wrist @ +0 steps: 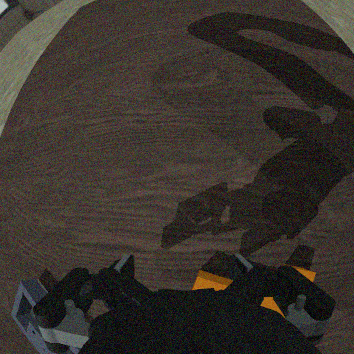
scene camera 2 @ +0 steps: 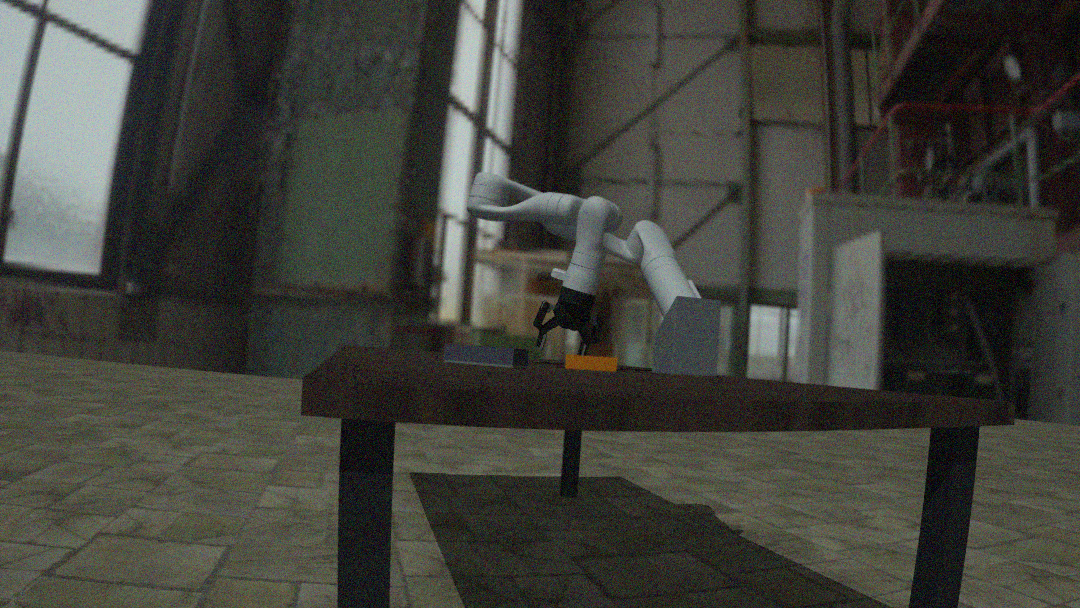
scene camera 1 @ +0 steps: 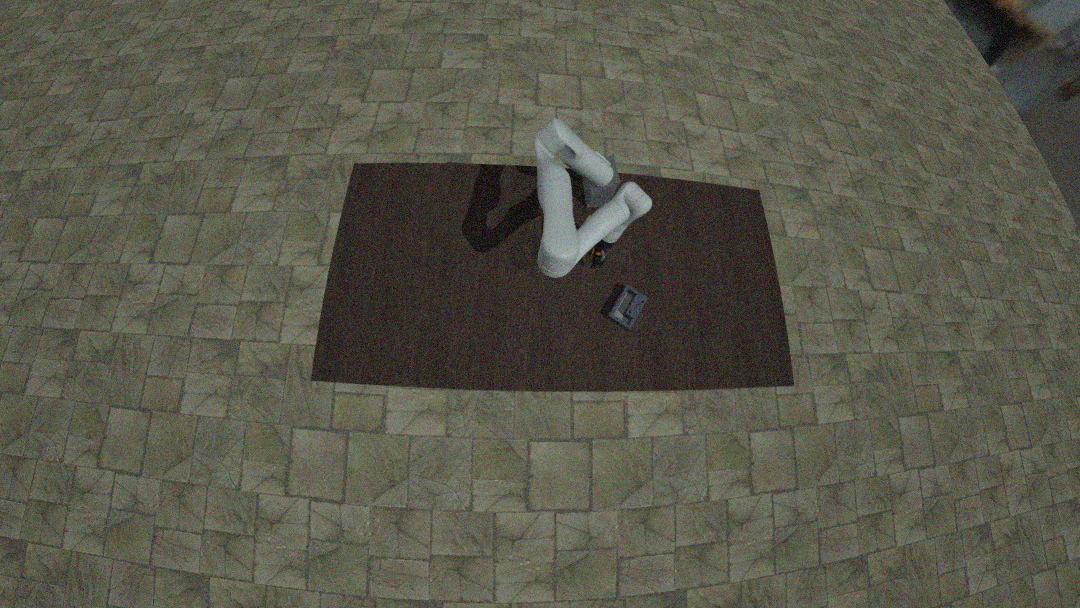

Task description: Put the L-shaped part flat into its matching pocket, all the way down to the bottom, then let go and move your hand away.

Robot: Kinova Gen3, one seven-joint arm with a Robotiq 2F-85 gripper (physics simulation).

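Places are measured from the arm's base along level axes (x ahead, y left, z up), in metres.
Where they show: gripper, between the fingertips: [wrist: 182,265] [scene camera 2: 559,354] [scene camera 1: 589,256]; arm's base, origin of its link: [scene camera 2: 685,317] [scene camera 1: 602,176].
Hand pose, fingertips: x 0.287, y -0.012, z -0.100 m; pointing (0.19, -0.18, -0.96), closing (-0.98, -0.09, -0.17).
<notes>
Things, the pixels of their top centre, and the offset from my fingertips. Level surfaces: height alone.
- orange L-shaped part, centre of its top: [wrist: 255,292] [scene camera 2: 591,356] dx -0.067, dy +0.022, dz +0.001 m
- blue-grey block, centre of its top: [wrist: 41,335] [scene camera 2: 487,346] [scene camera 1: 628,306] dx +0.175, dy +0.151, dz +0.008 m
- dark wooden table, height of its surface: dz -0.029 m
The orange L-shaped part [scene camera 2: 591,363] [wrist: 212,281] lies flat on the table, outside the pocket. In the wrist view one finger covers much of it; in scene camera 1 small bits of orange show by the gripper. My gripper [scene camera 1: 599,258] [scene camera 2: 561,348] [wrist: 182,265] is open and empty, tilted and low. In scene camera 2 one fingertip appears just above the part's left end, the other stands left of it; contact cannot be told. The blue-grey block [scene camera 1: 638,300] [scene camera 2: 483,355] [wrist: 34,289] with the recessed pocket lies apart from the part; the pocket shows in scene camera 1.
The dark wooden table [scene camera 1: 423,302] [scene camera 2: 755,400] [wrist: 100,150] carries the arm's grey base [scene camera 2: 686,339], to the right of the part in scene camera 2. The arm bends over the table and hides some of it in scene camera 1. Its shadow falls across the table top.
</notes>
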